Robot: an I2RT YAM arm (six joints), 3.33 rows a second.
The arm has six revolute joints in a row. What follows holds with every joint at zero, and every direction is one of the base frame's.
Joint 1 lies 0.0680 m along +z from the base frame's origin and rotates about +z.
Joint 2 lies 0.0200 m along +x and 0.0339 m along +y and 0.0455 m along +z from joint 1 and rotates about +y.
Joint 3 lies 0.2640 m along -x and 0.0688 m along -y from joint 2 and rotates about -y.
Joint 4 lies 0.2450 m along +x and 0.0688 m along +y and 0.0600 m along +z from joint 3 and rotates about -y.
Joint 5 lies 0.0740 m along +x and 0.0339 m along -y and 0.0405 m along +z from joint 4 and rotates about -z.
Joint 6 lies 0.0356 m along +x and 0.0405 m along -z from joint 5 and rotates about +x.
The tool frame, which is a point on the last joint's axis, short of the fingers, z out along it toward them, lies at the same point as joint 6; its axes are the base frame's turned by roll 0.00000, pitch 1.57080 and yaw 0.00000 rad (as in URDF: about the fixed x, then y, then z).
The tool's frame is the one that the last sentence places.
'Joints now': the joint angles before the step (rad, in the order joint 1, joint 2, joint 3, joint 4, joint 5, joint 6). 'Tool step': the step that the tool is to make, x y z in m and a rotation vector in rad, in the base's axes. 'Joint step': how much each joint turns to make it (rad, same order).
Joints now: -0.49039 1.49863 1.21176 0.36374 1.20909 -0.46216
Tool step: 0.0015 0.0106 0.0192 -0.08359 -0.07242 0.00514
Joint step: 0.03064 -0.00124 -0.00023 0.22455 0.01727 -0.13095
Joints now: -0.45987 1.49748 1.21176 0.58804 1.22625 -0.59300
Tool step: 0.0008 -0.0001 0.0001 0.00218 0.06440 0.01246
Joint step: 0.00006 0.00051 0.00008 0.00047 -0.01977 -0.06261
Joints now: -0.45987 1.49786 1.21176 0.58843 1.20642 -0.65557
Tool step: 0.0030 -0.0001 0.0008 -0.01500 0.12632 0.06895
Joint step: 0.00006 0.00009 0.00003 -0.00030 -0.08655 -0.11563
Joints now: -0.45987 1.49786 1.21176 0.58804 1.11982 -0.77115
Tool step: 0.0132 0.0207 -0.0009 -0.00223 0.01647 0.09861
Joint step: 0.07033 0.00001 0.00002 -0.01368 -0.02962 -0.00047
